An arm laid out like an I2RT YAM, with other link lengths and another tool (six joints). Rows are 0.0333 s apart.
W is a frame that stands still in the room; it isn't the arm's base.
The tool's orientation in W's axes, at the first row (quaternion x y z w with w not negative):
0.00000, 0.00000, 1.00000, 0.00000
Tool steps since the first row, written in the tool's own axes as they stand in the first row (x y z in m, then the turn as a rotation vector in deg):
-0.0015, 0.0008, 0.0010, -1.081, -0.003, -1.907
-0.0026, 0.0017, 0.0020, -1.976, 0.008, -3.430
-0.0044, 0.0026, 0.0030, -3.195, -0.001, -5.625
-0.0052, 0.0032, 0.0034, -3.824, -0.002, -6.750
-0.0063, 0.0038, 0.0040, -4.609, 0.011, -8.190
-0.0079, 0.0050, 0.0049, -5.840, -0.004, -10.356
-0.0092, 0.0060, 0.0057, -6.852, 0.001, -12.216
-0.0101, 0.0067, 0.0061, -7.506, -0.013, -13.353
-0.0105, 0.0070, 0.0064, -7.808, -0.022, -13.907
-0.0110, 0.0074, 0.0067, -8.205, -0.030, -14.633
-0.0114, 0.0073, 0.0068, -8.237, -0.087, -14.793
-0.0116, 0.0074, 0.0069, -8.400, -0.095, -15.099
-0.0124, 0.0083, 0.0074, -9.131, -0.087, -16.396
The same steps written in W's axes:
0.0015, -0.0008, 0.0010, 1.081, 0.003, -1.907
0.0026, -0.0017, 0.0020, 1.976, -0.008, -3.430
0.0044, -0.0026, 0.0030, 3.195, 0.001, -5.625
0.0052, -0.0032, 0.0034, 3.824, 0.002, -6.750
0.0063, -0.0038, 0.0040, 4.609, -0.011, -8.190
0.0079, -0.0050, 0.0049, 5.840, 0.004, -10.356
0.0092, -0.0060, 0.0057, 6.852, -0.001, -12.216
0.0101, -0.0067, 0.0061, 7.506, 0.013, -13.353
0.0105, -0.0070, 0.0064, 7.808, 0.022, -13.907
0.0110, -0.0074, 0.0067, 8.205, 0.030, -14.633
0.0114, -0.0073, 0.0068, 8.237, 0.087, -14.793
0.0116, -0.0074, 0.0069, 8.400, 0.095, -15.099
0.0124, -0.0083, 0.0074, 9.131, 0.087, -16.396

